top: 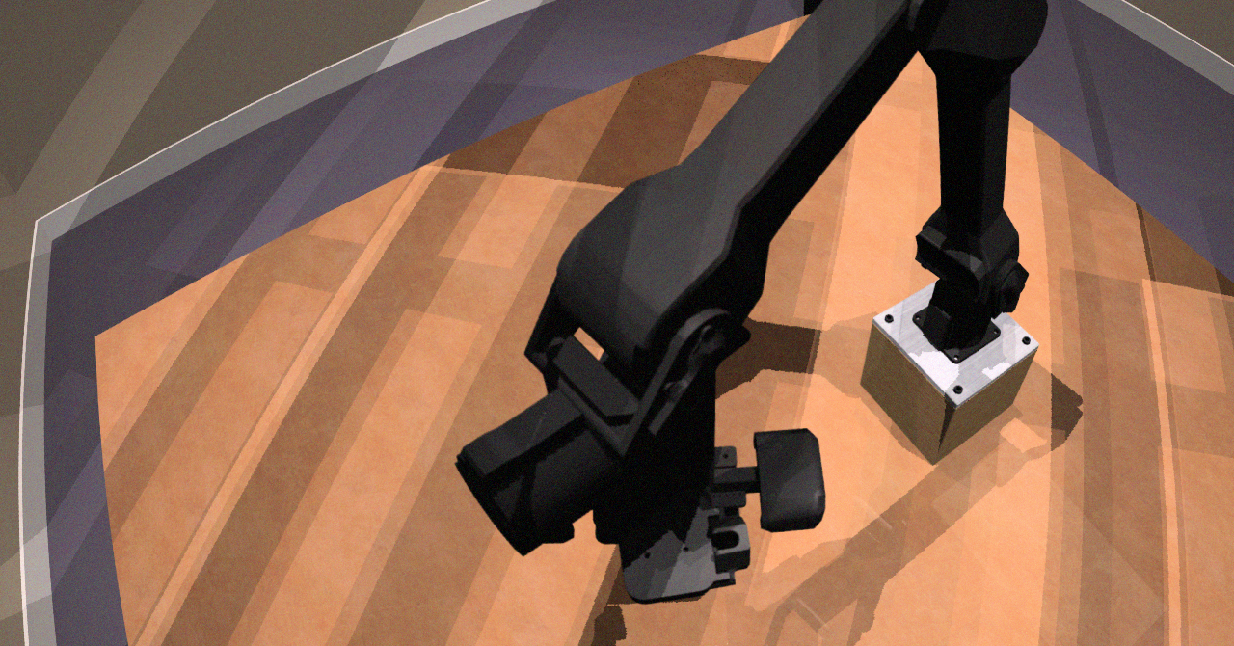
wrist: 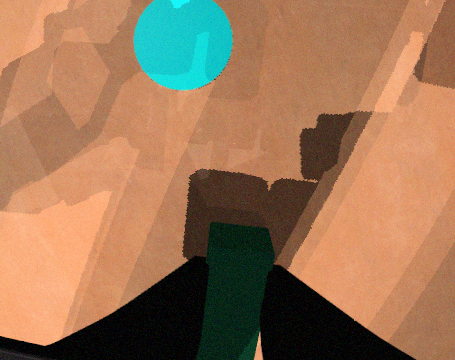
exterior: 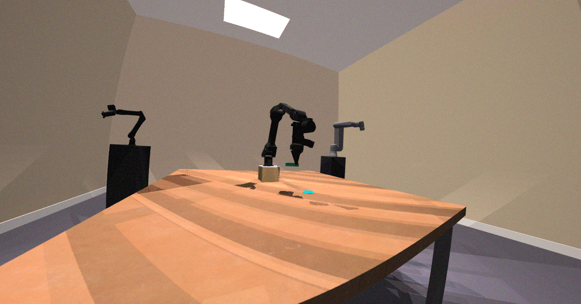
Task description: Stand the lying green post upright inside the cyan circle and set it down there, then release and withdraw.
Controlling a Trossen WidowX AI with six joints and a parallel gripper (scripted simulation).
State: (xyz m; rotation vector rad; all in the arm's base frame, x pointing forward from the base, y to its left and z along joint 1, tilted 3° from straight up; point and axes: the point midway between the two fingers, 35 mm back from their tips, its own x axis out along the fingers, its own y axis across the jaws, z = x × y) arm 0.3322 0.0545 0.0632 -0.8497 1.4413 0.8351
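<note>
The cyan circle is 15 cm below my gripper tip and 8 cm to the left of it. Round my gripper tip: green post: 2 cm to the right, 1 cm behind.
</note>
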